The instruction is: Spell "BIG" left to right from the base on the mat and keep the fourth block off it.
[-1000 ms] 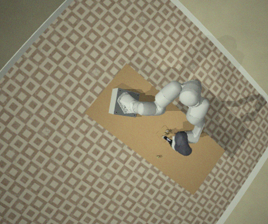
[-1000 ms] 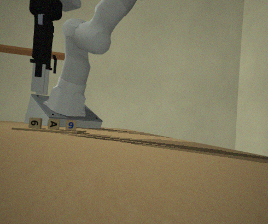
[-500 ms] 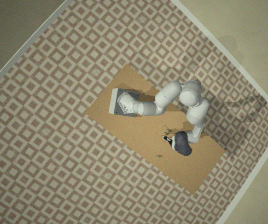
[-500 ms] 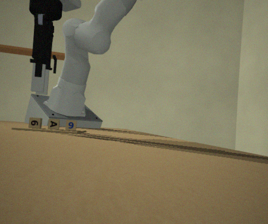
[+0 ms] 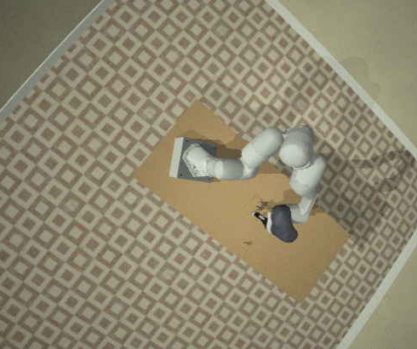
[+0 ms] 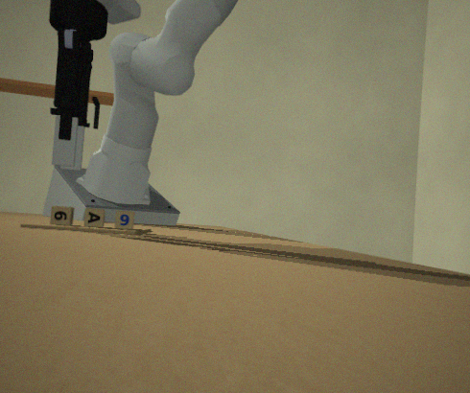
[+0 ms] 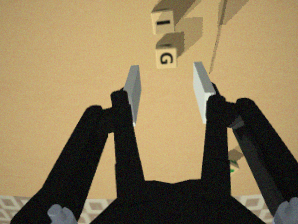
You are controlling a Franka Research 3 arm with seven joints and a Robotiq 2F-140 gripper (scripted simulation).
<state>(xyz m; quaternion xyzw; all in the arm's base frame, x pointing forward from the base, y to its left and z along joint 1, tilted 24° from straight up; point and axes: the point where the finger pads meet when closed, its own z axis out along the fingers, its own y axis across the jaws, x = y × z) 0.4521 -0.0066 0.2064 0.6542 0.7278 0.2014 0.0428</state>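
My hand is 1 cm past the thin mat, 4 cm to the right of it and 11 cm above it.
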